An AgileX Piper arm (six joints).
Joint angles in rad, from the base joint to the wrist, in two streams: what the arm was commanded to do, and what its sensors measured. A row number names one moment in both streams.
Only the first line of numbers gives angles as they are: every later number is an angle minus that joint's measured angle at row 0.
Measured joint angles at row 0: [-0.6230 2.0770 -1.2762 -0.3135 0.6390 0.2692]
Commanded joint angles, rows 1 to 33: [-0.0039 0.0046 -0.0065 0.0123 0.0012 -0.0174]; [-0.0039 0.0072 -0.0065 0.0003 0.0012 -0.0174]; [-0.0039 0.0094 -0.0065 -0.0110 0.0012 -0.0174]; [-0.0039 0.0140 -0.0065 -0.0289 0.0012 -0.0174]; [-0.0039 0.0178 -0.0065 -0.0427 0.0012 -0.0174]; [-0.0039 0.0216 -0.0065 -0.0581 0.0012 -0.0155]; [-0.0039 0.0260 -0.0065 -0.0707 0.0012 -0.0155]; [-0.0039 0.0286 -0.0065 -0.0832 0.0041 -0.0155]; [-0.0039 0.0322 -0.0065 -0.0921 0.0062 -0.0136]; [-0.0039 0.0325 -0.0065 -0.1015 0.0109 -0.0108]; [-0.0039 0.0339 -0.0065 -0.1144 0.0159 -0.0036]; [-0.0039 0.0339 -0.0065 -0.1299 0.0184 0.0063]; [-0.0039 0.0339 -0.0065 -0.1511 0.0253 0.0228]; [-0.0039 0.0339 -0.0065 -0.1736 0.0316 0.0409]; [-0.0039 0.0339 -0.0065 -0.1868 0.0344 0.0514]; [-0.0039 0.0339 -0.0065 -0.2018 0.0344 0.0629]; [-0.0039 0.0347 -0.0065 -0.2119 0.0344 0.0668]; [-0.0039 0.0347 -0.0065 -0.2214 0.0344 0.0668]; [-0.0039 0.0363 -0.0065 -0.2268 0.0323 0.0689]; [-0.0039 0.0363 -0.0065 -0.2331 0.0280 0.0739]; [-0.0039 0.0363 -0.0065 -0.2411 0.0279 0.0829]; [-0.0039 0.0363 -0.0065 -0.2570 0.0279 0.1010]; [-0.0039 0.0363 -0.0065 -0.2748 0.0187 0.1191]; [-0.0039 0.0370 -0.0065 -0.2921 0.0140 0.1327]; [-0.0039 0.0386 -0.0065 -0.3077 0.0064 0.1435]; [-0.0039 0.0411 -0.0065 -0.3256 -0.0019 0.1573]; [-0.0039 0.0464 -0.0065 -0.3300 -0.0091 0.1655]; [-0.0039 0.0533 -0.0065 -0.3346 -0.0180 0.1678]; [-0.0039 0.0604 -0.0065 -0.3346 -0.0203 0.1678]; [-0.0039 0.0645 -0.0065 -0.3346 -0.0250 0.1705]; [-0.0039 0.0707 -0.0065 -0.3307 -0.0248 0.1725]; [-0.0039 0.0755 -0.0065 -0.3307 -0.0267 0.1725]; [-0.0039 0.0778 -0.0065 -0.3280 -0.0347 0.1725]
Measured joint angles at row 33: [0.0000 0.0530 -0.0057 -0.3324 -0.0109 0.1617]
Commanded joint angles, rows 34 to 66: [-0.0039 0.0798 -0.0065 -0.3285 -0.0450 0.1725]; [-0.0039 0.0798 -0.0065 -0.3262 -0.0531 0.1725]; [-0.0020 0.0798 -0.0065 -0.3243 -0.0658 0.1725]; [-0.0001 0.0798 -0.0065 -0.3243 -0.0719 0.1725]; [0.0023 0.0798 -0.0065 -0.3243 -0.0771 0.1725]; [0.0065 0.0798 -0.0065 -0.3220 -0.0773 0.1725]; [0.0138 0.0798 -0.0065 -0.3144 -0.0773 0.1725]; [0.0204 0.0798 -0.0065 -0.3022 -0.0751 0.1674]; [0.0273 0.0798 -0.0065 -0.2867 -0.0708 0.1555]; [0.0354 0.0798 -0.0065 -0.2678 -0.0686 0.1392]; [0.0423 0.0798 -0.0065 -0.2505 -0.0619 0.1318]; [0.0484 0.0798 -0.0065 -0.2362 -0.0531 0.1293]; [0.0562 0.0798 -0.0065 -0.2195 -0.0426 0.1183]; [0.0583 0.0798 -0.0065 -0.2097 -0.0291 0.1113]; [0.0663 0.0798 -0.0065 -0.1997 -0.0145 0.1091]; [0.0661 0.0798 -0.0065 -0.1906 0.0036 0.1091]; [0.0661 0.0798 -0.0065 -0.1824 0.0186 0.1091]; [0.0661 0.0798 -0.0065 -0.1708 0.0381 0.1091]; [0.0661 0.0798 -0.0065 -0.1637 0.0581 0.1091]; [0.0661 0.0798 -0.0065 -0.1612 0.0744 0.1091]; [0.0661 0.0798 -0.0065 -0.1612 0.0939 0.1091]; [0.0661 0.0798 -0.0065 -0.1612 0.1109 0.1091]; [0.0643 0.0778 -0.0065 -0.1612 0.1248 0.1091]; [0.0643 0.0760 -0.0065 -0.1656 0.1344 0.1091]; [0.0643 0.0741 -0.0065 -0.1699 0.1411 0.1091]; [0.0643 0.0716 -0.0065 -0.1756 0.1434 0.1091]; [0.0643 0.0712 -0.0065 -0.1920 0.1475 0.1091]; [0.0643 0.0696 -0.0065 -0.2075 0.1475 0.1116]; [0.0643 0.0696 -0.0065 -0.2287 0.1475 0.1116]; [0.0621 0.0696 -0.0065 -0.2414 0.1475 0.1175]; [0.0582 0.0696 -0.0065 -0.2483 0.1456 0.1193]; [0.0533 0.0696 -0.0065 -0.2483 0.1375 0.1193]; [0.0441 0.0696 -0.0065 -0.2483 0.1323 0.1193]
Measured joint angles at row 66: [0.0637 0.0540 -0.0211 -0.2540 0.1289 0.1157]
